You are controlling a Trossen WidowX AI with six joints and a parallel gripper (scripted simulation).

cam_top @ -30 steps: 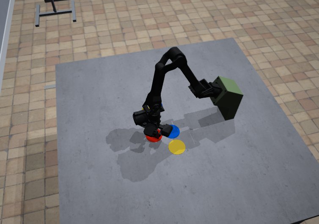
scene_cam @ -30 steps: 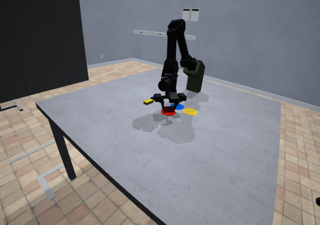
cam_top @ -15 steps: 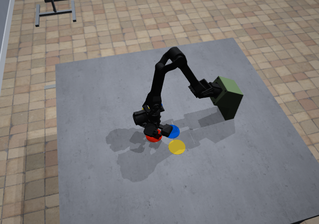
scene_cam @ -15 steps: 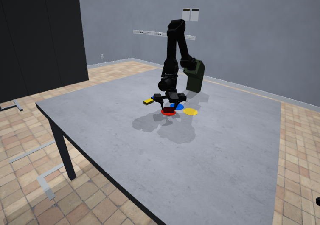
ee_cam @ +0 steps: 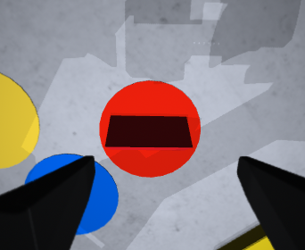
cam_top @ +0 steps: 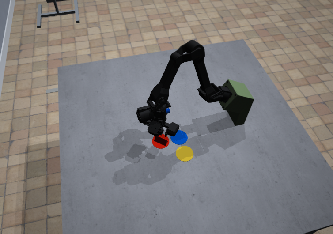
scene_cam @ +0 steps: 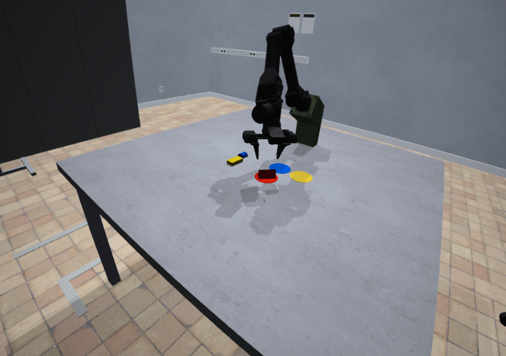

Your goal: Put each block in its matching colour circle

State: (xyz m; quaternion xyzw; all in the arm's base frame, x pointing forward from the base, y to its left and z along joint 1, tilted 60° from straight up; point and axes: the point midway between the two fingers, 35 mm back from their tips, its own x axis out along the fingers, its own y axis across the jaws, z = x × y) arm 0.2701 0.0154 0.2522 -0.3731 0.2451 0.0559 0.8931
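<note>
Right now my hand is 13 cm past the blue block, 16 cm to the left of it and 11 cm above it. From my hand the other things lie so: dark red block (1 cm behind, 11 cm below); then blue circle (11 cm behind, 2 cm to the left, 12 cm below); then red circle (1 cm behind, 12 cm below).
</note>
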